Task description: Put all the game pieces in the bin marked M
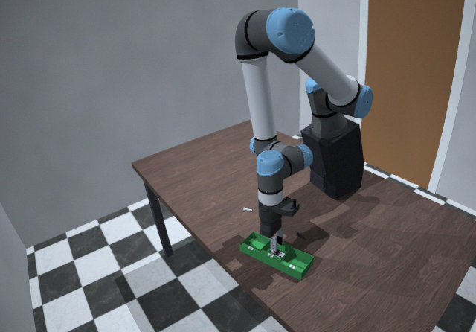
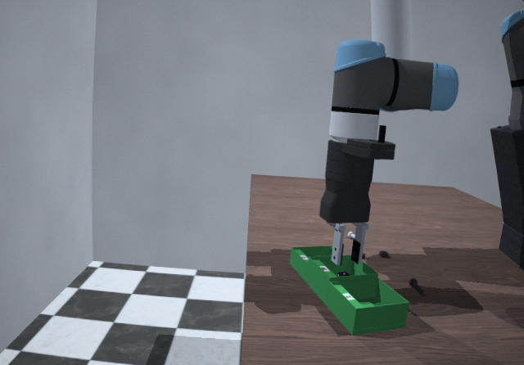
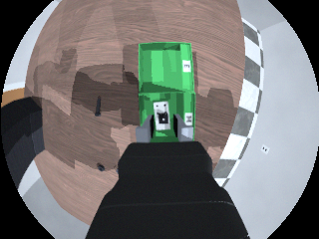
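Now: the green bin 1 cm ahead of my hand and 5 cm below it. Also, from my hand: black die (5 cm below); then black bolt (13 cm behind, 6 cm below); then white domino (6 cm below).
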